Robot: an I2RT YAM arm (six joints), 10 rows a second.
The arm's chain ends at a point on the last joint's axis. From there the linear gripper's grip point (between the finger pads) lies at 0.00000 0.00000 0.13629 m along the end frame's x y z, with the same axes.
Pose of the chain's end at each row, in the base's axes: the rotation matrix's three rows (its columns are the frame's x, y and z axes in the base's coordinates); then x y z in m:
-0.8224, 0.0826, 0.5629; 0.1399, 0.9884, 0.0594; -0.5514, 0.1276, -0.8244; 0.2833, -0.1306, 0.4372
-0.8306, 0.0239, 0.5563; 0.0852, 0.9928, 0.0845; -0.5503, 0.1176, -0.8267; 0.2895, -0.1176, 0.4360
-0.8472, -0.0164, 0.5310; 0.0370, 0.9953, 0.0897; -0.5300, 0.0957, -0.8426; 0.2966, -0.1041, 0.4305
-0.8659, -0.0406, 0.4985; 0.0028, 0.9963, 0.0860; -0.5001, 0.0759, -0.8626; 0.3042, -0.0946, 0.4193
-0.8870, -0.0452, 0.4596; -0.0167, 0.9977, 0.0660; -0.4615, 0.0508, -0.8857; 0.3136, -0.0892, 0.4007
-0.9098, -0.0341, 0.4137; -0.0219, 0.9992, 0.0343; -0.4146, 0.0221, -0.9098; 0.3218, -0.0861, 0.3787
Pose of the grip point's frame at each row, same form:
-0.8224, 0.0826, 0.5629; 0.1399, 0.9884, 0.0594; -0.5514, 0.1276, -0.8244; 0.3600, -0.1225, 0.3248
-0.8306, 0.0239, 0.5563; 0.0852, 0.9928, 0.0845; -0.5503, 0.1176, -0.8267; 0.3653, -0.1061, 0.3233
-0.8472, -0.0164, 0.5310; 0.0370, 0.9953, 0.0897; -0.5300, 0.0957, -0.8426; 0.3690, -0.0919, 0.3157
-0.8659, -0.0406, 0.4985; 0.0028, 0.9963, 0.0860; -0.5001, 0.0759, -0.8626; 0.3721, -0.0829, 0.3017
-0.8870, -0.0452, 0.4596; -0.0167, 0.9977, 0.0660; -0.4615, 0.0508, -0.8857; 0.3762, -0.0802, 0.2800
-0.9098, -0.0341, 0.4137; -0.0219, 0.9992, 0.0343; -0.4146, 0.0221, -0.9098; 0.3782, -0.0814, 0.2547

